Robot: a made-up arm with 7 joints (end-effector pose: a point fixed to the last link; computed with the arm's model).
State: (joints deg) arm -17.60 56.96 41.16 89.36 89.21 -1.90 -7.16
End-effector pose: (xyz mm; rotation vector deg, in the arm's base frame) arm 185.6 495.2 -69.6 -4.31 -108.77 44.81
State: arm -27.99 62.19 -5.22 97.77 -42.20 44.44 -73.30
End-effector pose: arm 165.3 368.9 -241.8 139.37 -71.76 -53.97
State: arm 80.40 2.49 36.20 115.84 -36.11 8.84 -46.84
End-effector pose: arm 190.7 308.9 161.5 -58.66 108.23 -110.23
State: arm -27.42 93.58 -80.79 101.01 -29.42 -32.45 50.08
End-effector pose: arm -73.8 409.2 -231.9 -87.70 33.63 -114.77
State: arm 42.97 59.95 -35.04 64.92 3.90 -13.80 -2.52
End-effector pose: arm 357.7 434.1 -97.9 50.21 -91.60 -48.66
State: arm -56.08 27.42 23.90 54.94 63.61 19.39 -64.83
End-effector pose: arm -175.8 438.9 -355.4 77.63 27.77 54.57
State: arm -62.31 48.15 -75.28 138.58 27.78 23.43 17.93
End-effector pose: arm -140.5 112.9 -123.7 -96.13 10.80 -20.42
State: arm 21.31 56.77 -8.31 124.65 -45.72 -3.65 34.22
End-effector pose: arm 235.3 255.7 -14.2 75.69 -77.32 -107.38
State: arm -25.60 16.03 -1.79 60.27 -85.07 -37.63 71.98
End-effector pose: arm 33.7 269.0 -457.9 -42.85 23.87 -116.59
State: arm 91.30 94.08 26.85 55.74 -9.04 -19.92 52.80
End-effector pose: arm -132.9 584.0 191.0 105.07 -103.65 -9.95
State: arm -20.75 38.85 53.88 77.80 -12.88 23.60 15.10
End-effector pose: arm 94.7 535.5 -177.7 56.44 -40.97 6.48
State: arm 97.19 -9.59 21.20 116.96 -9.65 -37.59 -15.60
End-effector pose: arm 145.9 218.5 238.7 -3.15 104.95 -41.14
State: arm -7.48 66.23 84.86 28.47 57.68 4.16 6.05
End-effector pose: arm -0.9 682.0 -93.3 33.38 -106.97 90.02
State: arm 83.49 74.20 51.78 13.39 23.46 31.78 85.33
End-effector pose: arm 104.0 692.6 26.1 -47.99 -149.36 2.24
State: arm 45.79 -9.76 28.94 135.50 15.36 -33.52 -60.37
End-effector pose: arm 190.0 233.9 40.2 15.82 104.80 -101.26
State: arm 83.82 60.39 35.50 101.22 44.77 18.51 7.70
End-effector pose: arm 6.5 436.7 210.5 -25.92 168.43 -10.43
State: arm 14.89 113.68 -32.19 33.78 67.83 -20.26 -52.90
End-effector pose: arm 86.3 651.7 157.2 130.53 -78.76 34.52
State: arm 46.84 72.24 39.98 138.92 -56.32 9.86 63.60
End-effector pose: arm 32.1 275.6 151.5 139.74 -55.41 -33.39
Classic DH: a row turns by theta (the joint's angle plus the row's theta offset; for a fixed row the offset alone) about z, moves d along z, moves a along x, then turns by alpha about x. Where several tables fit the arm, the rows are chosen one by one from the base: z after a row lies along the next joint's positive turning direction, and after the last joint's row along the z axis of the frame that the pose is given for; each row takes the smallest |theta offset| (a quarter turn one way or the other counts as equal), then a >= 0, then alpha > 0; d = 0 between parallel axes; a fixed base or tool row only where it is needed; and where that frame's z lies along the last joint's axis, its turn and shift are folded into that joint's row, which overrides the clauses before.
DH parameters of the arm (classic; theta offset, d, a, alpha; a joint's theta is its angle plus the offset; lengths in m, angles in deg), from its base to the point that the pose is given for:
base (fixed): 0 0 0 90
joint 1: 90 -0.162 0 90
joint 2: 90 0 0 90
joint 3: 90 -0.282 0 90
joint 4: 0 0 0 -90
joint 5: 0 -0.263 0 -90
joint 6: -90 0 0 90
joint 7: 90 0 0 90
tool (fixed): -90 0 0 0

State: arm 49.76 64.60 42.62 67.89 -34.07 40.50 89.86
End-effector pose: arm 126.8 576.9 127.6 14.68 -72.74 -4.33
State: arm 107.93 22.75 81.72 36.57 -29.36 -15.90 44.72
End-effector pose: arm 368.8 495.7 143.0 -5.54 -159.91 35.19
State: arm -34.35 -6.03 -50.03 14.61 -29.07 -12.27 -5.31
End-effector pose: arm -262.8 55.1 -460.1 -33.12 -4.25 -67.44
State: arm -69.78 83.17 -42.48 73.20 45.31 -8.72 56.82
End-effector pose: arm -134.2 497.3 -247.3 -53.51 37.21 -28.65
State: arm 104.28 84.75 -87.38 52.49 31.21 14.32 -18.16
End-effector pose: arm 238.0 583.2 70.4 83.94 -67.83 8.15
